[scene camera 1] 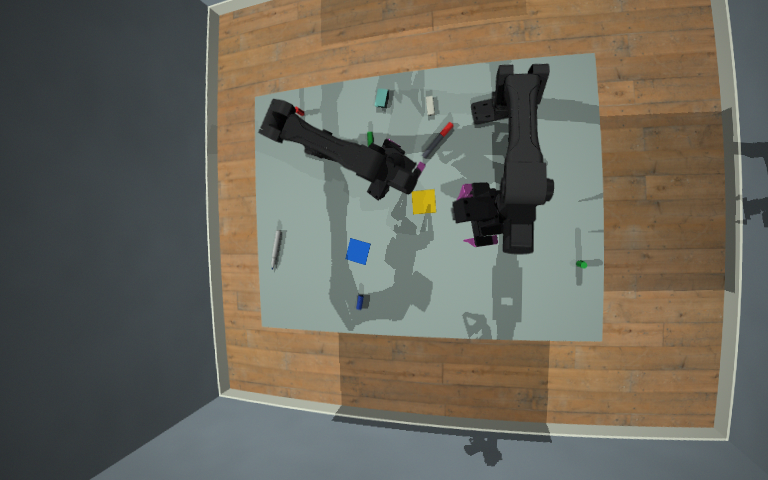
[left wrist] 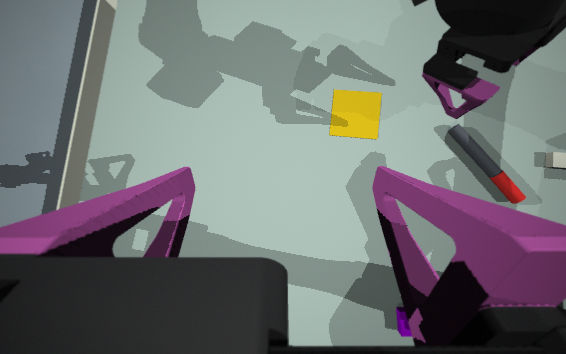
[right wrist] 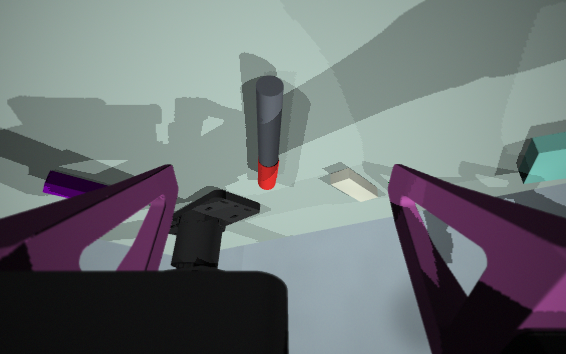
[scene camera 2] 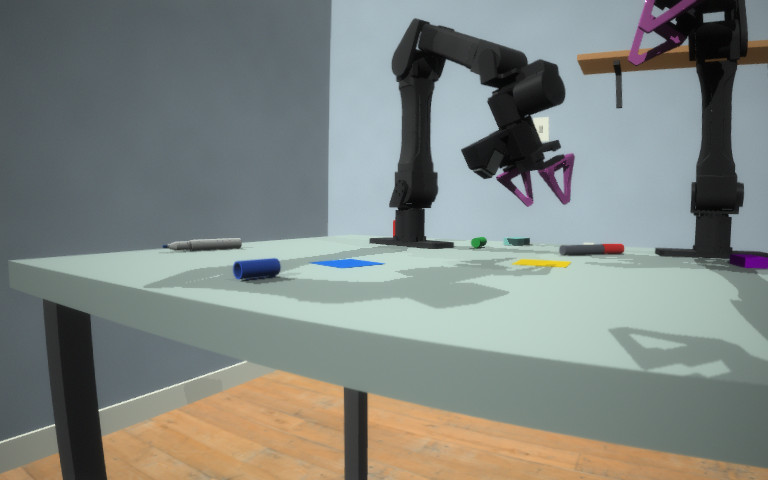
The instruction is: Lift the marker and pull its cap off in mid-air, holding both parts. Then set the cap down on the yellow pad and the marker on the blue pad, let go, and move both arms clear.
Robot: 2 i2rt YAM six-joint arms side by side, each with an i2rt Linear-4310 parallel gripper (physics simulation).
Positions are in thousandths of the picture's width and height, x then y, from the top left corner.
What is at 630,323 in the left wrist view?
A yellow pad.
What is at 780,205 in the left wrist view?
My right gripper.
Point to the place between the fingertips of my right gripper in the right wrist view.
At 501,499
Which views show my left gripper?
Scene camera 1, the left wrist view and scene camera 2 only.
